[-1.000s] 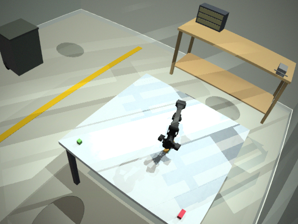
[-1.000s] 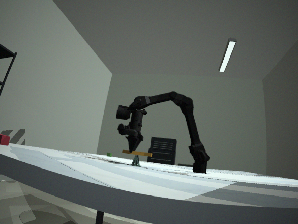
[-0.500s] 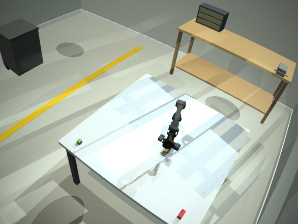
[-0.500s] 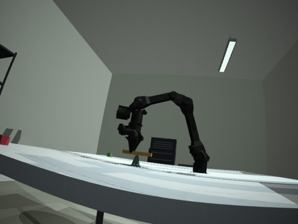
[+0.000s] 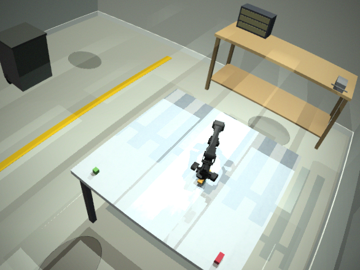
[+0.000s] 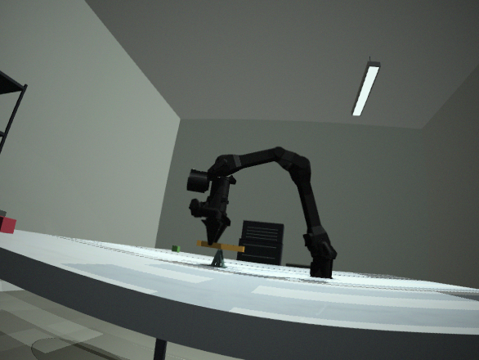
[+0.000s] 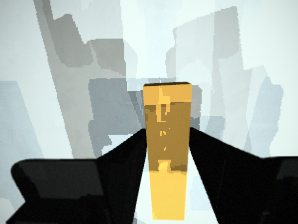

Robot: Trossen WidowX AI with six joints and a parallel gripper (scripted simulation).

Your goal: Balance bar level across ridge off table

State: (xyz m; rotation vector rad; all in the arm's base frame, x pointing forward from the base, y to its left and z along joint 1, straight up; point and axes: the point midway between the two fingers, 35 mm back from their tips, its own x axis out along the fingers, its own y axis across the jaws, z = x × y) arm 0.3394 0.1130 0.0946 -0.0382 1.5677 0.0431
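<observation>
The orange bar is 3 cm behind my gripper tip. The rest, counted from my gripper tip: green cube (61 cm to the right, 40 cm ahead, 4 cm below); then red block (40 cm ahead, 39 cm to the left, 4 cm below).
</observation>
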